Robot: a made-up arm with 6 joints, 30 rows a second.
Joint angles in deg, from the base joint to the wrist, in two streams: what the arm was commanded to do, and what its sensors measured. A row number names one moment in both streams.
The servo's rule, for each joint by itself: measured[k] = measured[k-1] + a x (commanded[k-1-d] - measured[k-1]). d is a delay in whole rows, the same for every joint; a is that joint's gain. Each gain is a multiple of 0.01, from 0.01 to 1. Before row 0 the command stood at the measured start. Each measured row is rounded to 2 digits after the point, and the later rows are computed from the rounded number. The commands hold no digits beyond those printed.
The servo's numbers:
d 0
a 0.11 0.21 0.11 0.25 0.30 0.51
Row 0, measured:
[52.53, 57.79, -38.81, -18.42, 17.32, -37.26]
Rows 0 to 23, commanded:
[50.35, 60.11, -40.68, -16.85, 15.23, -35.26]
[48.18, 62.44, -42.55, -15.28, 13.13, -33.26]
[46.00, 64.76, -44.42, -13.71, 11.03, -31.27]
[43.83, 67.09, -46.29, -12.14, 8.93, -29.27]
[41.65, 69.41, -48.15, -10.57, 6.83, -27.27]
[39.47, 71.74, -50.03, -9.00, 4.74, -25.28]
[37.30, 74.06, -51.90, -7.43, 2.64, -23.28]
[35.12, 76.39, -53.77, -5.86, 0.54, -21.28]
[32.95, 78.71, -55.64, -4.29, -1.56, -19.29]
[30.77, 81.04, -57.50, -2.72, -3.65, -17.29]
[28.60, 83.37, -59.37, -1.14, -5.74, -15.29]
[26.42, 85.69, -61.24, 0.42, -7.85, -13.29]
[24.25, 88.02, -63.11, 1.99, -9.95, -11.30]
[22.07, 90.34, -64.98, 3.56, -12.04, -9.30]
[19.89, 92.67, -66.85, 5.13, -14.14, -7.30]
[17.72, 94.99, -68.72, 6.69, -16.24, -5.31]
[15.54, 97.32, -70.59, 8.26, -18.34, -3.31]
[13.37, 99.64, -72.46, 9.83, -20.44, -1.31]
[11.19, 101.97, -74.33, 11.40, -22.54, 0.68]
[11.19, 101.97, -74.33, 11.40, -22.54, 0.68]
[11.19, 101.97, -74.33, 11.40, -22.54, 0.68]
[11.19, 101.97, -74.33, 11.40, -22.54, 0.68]
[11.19, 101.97, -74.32, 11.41, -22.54, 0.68]
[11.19, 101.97, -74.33, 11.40, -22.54, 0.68]
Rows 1 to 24, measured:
[52.29, 58.28, -39.02, -18.03, 16.69, -36.24]
[51.84, 59.15, -39.41, -17.34, 15.62, -34.72]
[51.20, 60.33, -39.96, -16.43, 14.24, -32.96]
[50.39, 61.75, -40.66, -15.36, 12.65, -31.08]
[49.43, 63.36, -41.48, -14.16, 10.90, -29.14]
[48.33, 65.12, -42.42, -12.87, 9.05, -27.17]
[47.12, 67.00, -43.46, -11.51, 7.13, -25.19]
[45.80, 68.97, -44.59, -10.10, 5.15, -23.20]
[44.39, 71.02, -45.81, -8.65, 3.14, -21.21]
[42.89, 73.12, -47.10, -7.17, 1.10, -19.21]
[41.32, 75.27, -48.45, -5.66, -0.95, -17.21]
[39.68, 77.46, -49.86, -4.14, -3.02, -15.21]
[37.98, 79.68, -51.32, -2.61, -5.10, -13.22]
[36.23, 81.92, -52.82, -1.07, -7.18, -11.22]
[34.43, 84.18, -54.36, 0.48, -9.27, -9.22]
[32.59, 86.45, -55.94, 2.03, -11.36, -7.23]
[30.71, 88.73, -57.55, 3.59, -13.45, -5.23]
[28.80, 91.02, -59.19, 5.15, -15.55, -3.23]
[26.86, 93.32, -60.86, 6.71, -17.65, -1.24]
[25.14, 95.14, -62.34, 7.88, -19.12, -0.26]
[23.61, 96.57, -63.66, 8.76, -20.15, 0.22]
[22.24, 97.70, -64.83, 9.42, -20.87, 0.45]
[21.02, 98.60, -65.87, 9.92, -21.37, 0.57]
[19.94, 99.31, -66.80, 10.29, -21.72, 0.63]

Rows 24 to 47, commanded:
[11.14, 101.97, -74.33, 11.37, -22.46, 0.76]
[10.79, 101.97, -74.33, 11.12, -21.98, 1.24]
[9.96, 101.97, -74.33, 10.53, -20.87, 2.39]
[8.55, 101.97, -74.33, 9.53, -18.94, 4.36]
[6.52, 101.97, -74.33, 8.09, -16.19, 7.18]
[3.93, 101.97, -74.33, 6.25, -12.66, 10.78]
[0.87, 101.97, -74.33, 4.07, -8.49, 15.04]
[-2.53, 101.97, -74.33, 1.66, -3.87, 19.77]
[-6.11, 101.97, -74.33, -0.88, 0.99, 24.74]
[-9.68, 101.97, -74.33, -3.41, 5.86, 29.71]
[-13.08, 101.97, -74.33, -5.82, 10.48, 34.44]
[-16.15, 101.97, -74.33, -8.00, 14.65, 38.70]
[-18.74, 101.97, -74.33, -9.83, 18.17, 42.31]
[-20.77, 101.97, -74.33, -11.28, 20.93, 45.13]
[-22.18, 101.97, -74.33, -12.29, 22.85, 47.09]
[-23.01, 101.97, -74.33, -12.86, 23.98, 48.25]
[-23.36, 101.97, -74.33, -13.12, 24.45, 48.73]
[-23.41, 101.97, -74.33, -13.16, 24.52, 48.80]
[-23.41, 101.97, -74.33, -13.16, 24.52, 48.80]
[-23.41, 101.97, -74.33, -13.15, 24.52, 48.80]
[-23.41, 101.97, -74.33, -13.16, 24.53, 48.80]
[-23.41, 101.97, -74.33, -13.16, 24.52, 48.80]
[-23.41, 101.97, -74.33, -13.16, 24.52, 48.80]
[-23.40, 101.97, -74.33, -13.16, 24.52, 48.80]
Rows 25 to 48, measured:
[18.97, 99.87, -67.63, 10.56, -21.94, 0.70]
[18.07, 100.31, -68.37, 10.70, -21.95, 0.98]
[17.18, 100.66, -69.03, 10.66, -21.63, 1.70]
[16.23, 100.94, -69.61, 10.38, -20.82, 3.06]
[15.16, 101.16, -70.13, 9.81, -19.43, 5.16]
[13.92, 101.33, -70.59, 8.92, -17.40, 8.03]
[12.48, 101.46, -71.00, 7.71, -14.73, 11.61]
[10.83, 101.57, -71.37, 6.20, -11.47, 15.77]
[8.97, 101.65, -71.70, 4.43, -7.73, 20.34]
[6.92, 101.72, -71.99, 2.47, -3.65, 25.12]
[4.72, 101.77, -72.25, 0.40, 0.59, 29.87]
[2.42, 101.81, -72.48, -1.70, 4.81, 34.37]
[0.09, 101.84, -72.68, -3.73, 8.82, 38.42]
[-2.20, 101.87, -72.86, -5.62, 12.45, 41.84]
[-4.40, 101.89, -73.02, -7.29, 15.57, 44.52]
[-6.45, 101.91, -73.16, -8.68, 18.09, 46.42]
[-8.31, 101.92, -73.29, -9.79, 20.00, 47.60]
[-9.97, 101.93, -73.40, -10.63, 21.36, 48.21]
[-11.45, 101.94, -73.50, -11.26, 22.31, 48.51]
[-12.77, 101.95, -73.59, -11.73, 22.97, 48.66]
[-13.94, 101.95, -73.67, -12.09, 23.44, 48.73]
[-14.98, 101.95, -73.74, -12.36, 23.76, 48.77]
[-15.91, 101.95, -73.80, -12.56, 23.99, 48.79]
[-16.73, 101.95, -73.86, -12.71, 24.15, 48.80]

